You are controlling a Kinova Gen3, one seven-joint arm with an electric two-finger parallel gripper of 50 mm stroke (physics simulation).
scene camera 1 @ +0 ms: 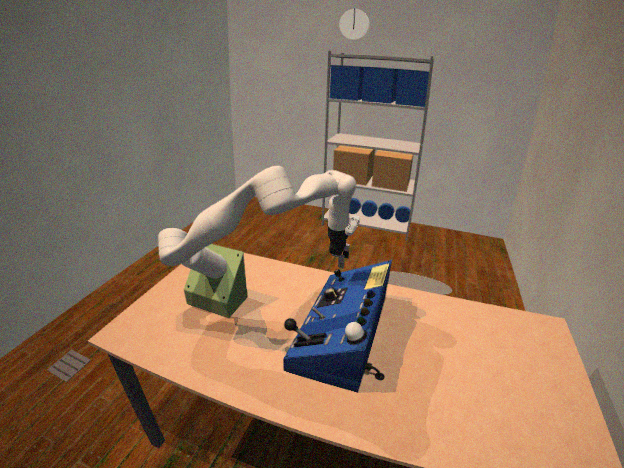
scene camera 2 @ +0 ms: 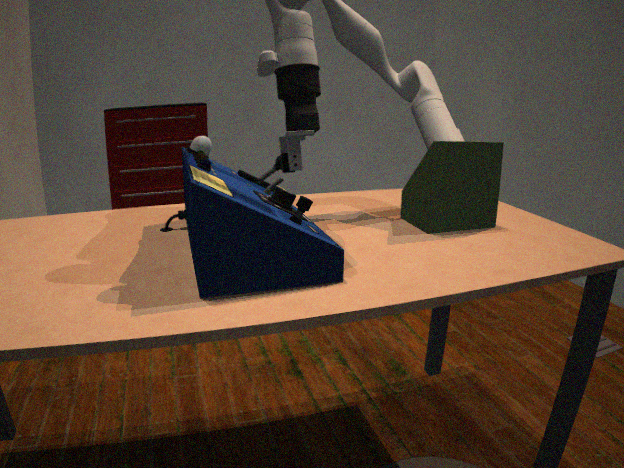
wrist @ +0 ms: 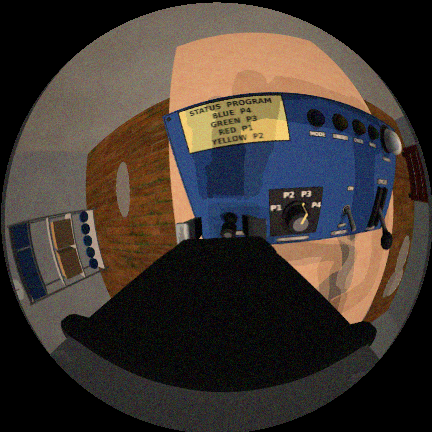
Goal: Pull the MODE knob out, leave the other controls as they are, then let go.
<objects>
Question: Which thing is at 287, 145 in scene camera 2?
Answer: My gripper.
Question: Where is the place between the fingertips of my gripper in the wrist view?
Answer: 221, 224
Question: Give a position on a blue control panel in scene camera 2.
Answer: At 241, 242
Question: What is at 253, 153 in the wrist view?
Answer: A blue control panel.
</objects>
